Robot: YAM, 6 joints.
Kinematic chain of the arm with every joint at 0, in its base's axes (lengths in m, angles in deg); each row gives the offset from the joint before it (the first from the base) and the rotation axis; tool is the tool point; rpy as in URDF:
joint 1: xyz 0 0 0.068 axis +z
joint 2: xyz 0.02 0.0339 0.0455 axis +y
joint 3: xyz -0.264 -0.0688 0 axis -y
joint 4: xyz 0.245 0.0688 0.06 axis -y
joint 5: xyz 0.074 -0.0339 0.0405 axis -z
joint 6: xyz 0.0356 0 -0.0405 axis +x
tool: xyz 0 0 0 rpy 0 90 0
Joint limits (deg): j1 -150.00..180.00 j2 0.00..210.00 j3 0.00..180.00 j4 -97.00..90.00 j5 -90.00..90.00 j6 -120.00..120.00
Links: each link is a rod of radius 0.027 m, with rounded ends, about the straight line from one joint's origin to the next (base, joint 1, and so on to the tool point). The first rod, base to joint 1, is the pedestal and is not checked.
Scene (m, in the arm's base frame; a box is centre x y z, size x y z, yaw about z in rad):
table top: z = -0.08
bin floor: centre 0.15 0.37 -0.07 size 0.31 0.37 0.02 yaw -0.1
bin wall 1: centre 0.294 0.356 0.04 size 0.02 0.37 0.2 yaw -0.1
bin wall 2: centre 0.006 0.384 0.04 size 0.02 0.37 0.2 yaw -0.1
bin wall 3: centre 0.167 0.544 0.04 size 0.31 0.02 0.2 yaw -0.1
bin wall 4: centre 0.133 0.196 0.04 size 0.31 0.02 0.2 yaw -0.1
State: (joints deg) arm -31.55 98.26 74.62 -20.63 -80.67 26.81
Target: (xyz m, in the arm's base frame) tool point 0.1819 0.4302 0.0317
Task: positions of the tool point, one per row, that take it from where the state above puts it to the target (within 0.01 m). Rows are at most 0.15 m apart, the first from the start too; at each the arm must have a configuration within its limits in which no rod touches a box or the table.
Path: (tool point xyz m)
1: 0.3711 -0.0842 0.2743
2: 0.3956 0.0034 0.2720
3: 0.3986 0.0978 0.2690
4: 0.3784 0.1935 0.2654
5: 0.3346 0.2848 0.2611
6: 0.2682 0.3656 0.2562
7: 0.1819 0.4302 0.2505
8: 0.1880 0.4420 0.1403
9: 0.1819 0.4302 0.0317

